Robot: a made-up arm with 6 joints.
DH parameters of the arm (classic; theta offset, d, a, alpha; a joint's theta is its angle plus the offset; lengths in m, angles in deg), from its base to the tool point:
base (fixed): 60.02 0 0.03 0
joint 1: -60.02 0.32 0.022 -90
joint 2: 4.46 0 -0.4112 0
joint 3: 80.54 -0.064 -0.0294 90
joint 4: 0 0.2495 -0.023 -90
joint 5: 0 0.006 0.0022 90
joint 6: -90 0.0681 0.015 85
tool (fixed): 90 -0.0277 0 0
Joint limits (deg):
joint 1: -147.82..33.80
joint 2: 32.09..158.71
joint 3: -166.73..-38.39
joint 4: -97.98..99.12
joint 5: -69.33..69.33
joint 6: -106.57..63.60
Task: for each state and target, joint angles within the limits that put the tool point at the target. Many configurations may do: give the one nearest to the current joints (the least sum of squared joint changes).
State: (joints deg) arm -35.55 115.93 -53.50 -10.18 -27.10 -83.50
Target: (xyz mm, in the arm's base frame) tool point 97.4 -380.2 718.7
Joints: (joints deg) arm -67.35 95.11 -71.25 -5.84 -30.13 -83.88
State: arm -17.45 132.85 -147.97 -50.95 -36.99 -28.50
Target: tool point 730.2 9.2 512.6
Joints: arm 1.62 149.97 -134.35 -53.92 -38.02 -28.23
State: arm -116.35 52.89 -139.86 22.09 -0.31 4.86
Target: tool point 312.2 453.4 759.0
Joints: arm -130.28 32.09 -166.05 26.03 34.22 10.58
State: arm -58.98 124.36 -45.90 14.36 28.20 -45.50
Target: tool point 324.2 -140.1 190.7
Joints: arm -14.79 151.40 -44.69 17.59 27.28 -44.27
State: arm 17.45 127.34 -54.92 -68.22 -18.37 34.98
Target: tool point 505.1 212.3 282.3
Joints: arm 25.90 139.80 -70.90 -67.24 -21.03 33.53
